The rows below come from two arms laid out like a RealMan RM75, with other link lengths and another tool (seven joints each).
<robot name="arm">
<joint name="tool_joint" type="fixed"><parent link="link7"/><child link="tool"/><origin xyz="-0.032 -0.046 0.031" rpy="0 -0.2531 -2.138"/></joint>
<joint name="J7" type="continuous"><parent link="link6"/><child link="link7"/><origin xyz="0 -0.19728 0" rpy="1.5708 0 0"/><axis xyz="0 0 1"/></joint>
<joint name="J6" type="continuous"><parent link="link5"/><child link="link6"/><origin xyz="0 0 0" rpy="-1.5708 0 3.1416"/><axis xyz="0 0 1"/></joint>
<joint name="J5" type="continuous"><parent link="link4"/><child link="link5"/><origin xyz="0 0.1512 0" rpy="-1.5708 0 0"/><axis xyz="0 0 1"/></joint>
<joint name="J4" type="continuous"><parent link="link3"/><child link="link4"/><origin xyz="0 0 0" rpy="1.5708 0 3.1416"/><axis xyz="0 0 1"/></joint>
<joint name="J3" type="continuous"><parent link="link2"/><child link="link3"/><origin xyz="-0.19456 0 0" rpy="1.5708 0 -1.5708"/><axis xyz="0 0 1"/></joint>
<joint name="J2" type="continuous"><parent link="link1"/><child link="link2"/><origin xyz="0 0 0" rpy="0 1.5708 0"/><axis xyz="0 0 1"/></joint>
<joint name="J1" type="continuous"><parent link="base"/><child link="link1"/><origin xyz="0 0 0.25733" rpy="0 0 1.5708"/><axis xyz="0 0 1"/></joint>
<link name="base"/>
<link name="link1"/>
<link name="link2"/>
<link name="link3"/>
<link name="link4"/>
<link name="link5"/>
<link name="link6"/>
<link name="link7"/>
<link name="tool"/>
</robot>
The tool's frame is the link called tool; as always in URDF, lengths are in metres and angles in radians. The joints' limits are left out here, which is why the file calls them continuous.
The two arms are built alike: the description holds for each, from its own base.
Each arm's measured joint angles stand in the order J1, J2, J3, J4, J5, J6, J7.
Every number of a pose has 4 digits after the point. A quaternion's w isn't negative.
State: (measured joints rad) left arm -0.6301 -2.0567 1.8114 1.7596 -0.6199 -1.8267 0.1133; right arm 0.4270 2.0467 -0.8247 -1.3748 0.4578 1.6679 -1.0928
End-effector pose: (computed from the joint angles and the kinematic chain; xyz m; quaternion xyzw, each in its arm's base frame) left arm -0.1840 0.2351 -0.0151 -0.2008 -0.9662 0.0344 0.1577; right arm 0.2823 0.3236 0.0731 0.7713 0.6014 0.1845 0.0968
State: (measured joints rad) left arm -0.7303 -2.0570 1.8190 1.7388 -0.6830 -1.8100 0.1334; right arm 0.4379 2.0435 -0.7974 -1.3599 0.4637 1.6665 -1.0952
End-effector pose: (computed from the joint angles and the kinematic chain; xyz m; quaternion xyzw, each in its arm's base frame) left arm -0.1559 0.2434 -0.0257 -0.2549 -0.9558 0.0532 0.1367; right arm 0.2819 0.3261 0.0752 0.7754 0.5986 0.1819 0.0858
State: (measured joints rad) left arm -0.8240 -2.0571 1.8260 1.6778 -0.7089 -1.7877 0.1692; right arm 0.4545 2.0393 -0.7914 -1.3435 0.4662 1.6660 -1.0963
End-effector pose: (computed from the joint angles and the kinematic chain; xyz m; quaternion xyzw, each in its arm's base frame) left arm -0.1390 0.2536 -0.0324 -0.2954 -0.9431 0.0689 0.1361; right arm 0.2789 0.3293 0.0742 0.7742 0.6015 0.1781 0.0839
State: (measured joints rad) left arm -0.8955 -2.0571 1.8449 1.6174 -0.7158 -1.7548 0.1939; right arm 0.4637 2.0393 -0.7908 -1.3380 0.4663 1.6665 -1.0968
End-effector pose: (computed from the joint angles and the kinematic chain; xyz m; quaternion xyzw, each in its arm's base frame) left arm -0.1281 0.2627 -0.0382 -0.3243 -0.9321 0.0770 0.1419; right arm 0.2765 0.3311 0.0731 0.7726 0.6041 0.1762 0.0838
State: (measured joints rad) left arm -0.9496 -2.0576 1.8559 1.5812 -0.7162 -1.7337 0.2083; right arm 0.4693 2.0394 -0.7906 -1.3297 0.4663 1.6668 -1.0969
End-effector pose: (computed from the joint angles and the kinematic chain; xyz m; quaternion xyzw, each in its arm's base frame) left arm -0.1184 0.2701 -0.0413 -0.3466 -0.9231 0.0788 0.1470; right arm 0.2756 0.3315 0.0713 0.7727 0.6049 0.1730 0.0845
